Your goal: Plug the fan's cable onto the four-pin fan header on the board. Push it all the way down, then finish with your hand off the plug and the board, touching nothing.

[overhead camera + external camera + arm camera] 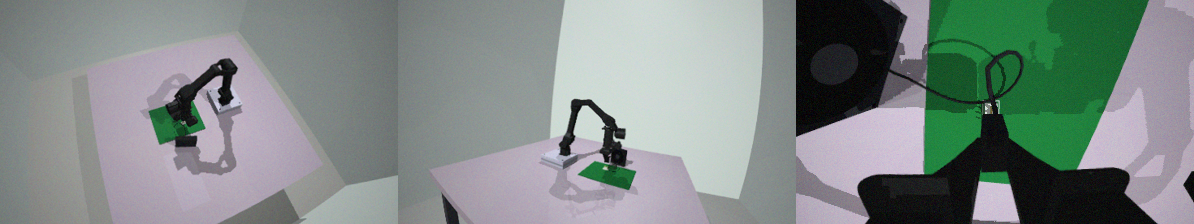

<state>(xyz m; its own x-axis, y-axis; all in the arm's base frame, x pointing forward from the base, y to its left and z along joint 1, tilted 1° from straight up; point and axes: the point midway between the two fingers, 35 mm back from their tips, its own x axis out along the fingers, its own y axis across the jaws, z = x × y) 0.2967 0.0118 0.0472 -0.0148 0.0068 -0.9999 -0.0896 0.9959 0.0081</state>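
Right now the white four-pin fan header is 7 cm below my gripper tip. The rest, counted from my gripper tip: green board (8 cm below, 4 cm to the right, 4 cm ahead); black fan plug (1 cm ahead, 1 cm above); black fan (13 cm to the left, 5 cm ahead, 1 cm below).
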